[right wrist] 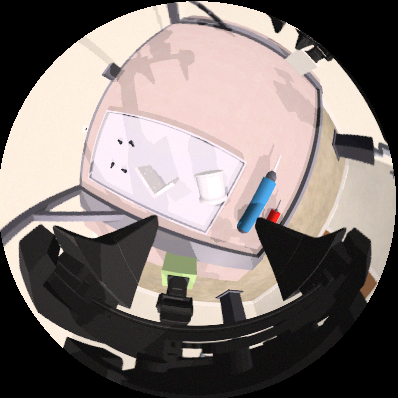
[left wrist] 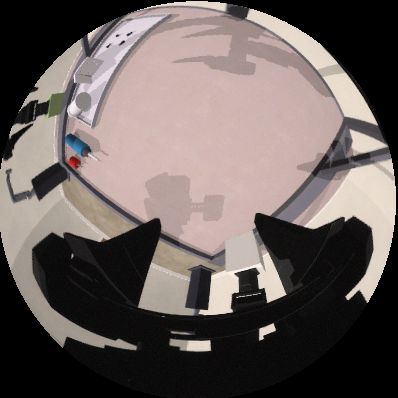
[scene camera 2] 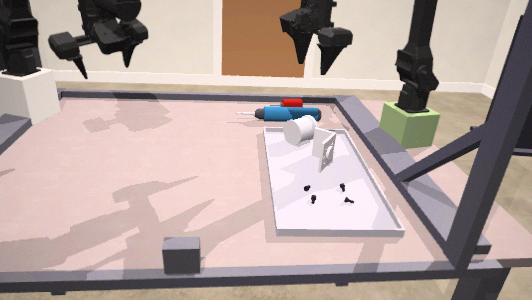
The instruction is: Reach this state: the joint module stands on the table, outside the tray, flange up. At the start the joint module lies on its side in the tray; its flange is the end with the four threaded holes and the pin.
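Where they show: left gripper, fingertip midpoint: (left wrist: 208, 220) (scene camera 2: 106, 72); right gripper, fingertip midpoint: (right wrist: 208, 221) (scene camera 2: 311, 69); left arm's base, origin of the base link: (left wrist: 247, 272) (scene camera 2: 21, 72); right arm's base, origin of the base link: (right wrist: 177, 280) (scene camera 2: 411, 108).
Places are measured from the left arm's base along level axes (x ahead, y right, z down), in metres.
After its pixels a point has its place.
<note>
The joint module, a white cylinder (scene camera 2: 300, 131) @(x 0.709, y -0.078, z 0.069 m) (left wrist: 80, 104) @(x 0.674, y -0.101, z 0.073 m) (right wrist: 211, 187) @(x 0.704, y -0.114, z 0.054 m), lies on its side inside the white tray (scene camera 2: 340, 231) @(x 0.840, y 0.219, z 0.107 m) (left wrist: 148, 31) (right wrist: 150, 205) @(x 0.855, y -0.049, z 0.114 m), at the tray's far end in the scene view. A plain round end faces the left of the scene view; the threaded holes and pin cannot be made out. My right gripper (scene camera 2: 312, 69) @(x 0.716, y -0.098, z -0.077 m) (right wrist: 208, 221) @(x 0.716, y -0.098, z -0.077 m) is open and empty, high above the far part of the table. My left gripper (scene camera 2: 106, 72) @(x 0.287, y 0.045, z -0.048 m) (left wrist: 208, 220) @(x 0.287, y 0.045, z -0.048 m) is open and empty, high above the far left of the table, well away from the tray.
A white bracket (scene camera 2: 325, 149) @(x 0.780, y 0.012, z 0.061 m) (left wrist: 88, 70) (right wrist: 153, 180) @(x 0.782, y -0.019, z 0.079 m) stands in the tray beside the module, with several black screws nearer the front. A blue screwdriver (scene camera 2: 290, 114) @(x 0.654, y -0.228, z 0.090 m) (left wrist: 77, 144) @(x 0.617, y -0.219, z 0.083 m) (right wrist: 257, 204) @(x 0.650, y -0.236, z 0.080 m) and a red one (scene camera 2: 292, 103) @(x 0.640, y -0.320, z 0.091 m) (left wrist: 74, 162) @(x 0.618, y -0.313, z 0.090 m) (right wrist: 273, 216) @(x 0.629, y -0.318, z 0.088 m) lie behind the tray. A grey block (scene camera 2: 181, 255) @(x 0.635, y 0.390, z 0.075 m) sits at the front edge.
</note>
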